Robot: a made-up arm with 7 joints.
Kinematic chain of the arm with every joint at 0, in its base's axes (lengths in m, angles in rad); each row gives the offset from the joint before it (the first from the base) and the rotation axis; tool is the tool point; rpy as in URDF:
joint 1: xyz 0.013 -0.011 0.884 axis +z
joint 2: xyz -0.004 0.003 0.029 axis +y
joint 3: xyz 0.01 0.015 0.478 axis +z
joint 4: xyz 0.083 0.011 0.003 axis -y
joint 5: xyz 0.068 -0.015 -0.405 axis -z
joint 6: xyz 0.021 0 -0.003 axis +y
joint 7: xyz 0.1 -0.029 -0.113 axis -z
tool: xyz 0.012 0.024 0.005 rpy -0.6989 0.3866 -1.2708
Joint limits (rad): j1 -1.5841..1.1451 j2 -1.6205..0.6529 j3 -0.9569..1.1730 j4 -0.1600..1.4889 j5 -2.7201..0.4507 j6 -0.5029..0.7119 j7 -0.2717..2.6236
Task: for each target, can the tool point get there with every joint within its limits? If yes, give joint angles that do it. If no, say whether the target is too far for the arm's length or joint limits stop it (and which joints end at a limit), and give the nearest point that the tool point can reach.
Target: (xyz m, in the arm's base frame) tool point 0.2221 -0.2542 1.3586
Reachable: yes | joints -0.9650 -0.6206 0.1266 0.4855 0.1835 -0.3327 0.5222
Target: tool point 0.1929 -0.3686 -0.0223
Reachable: no: joint limits stop it (at a limit: joint 2) | nearest point 0.1838 -0.3505 0.6529 | short by 0.675 m
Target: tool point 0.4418 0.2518 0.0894
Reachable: no: joint limits stop it (at a limit: joint 2) | nearest point 0.3827 0.2156 0.6569 | short by 0.572 m
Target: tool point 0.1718 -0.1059 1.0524
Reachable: yes | joints -0.9382 -0.7914 -0.3147 0.1646 -2.0030 0.0082 -0.0468
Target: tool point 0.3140 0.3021 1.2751
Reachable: yes | joints -0.6373 -0.9152 0.6252 0.7442 -1.6848 -0.0814 1.7351
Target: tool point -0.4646 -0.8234 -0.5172
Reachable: no: too far | nearest point -0.1446 -0.5116 0.6914 | short by 1.288 m
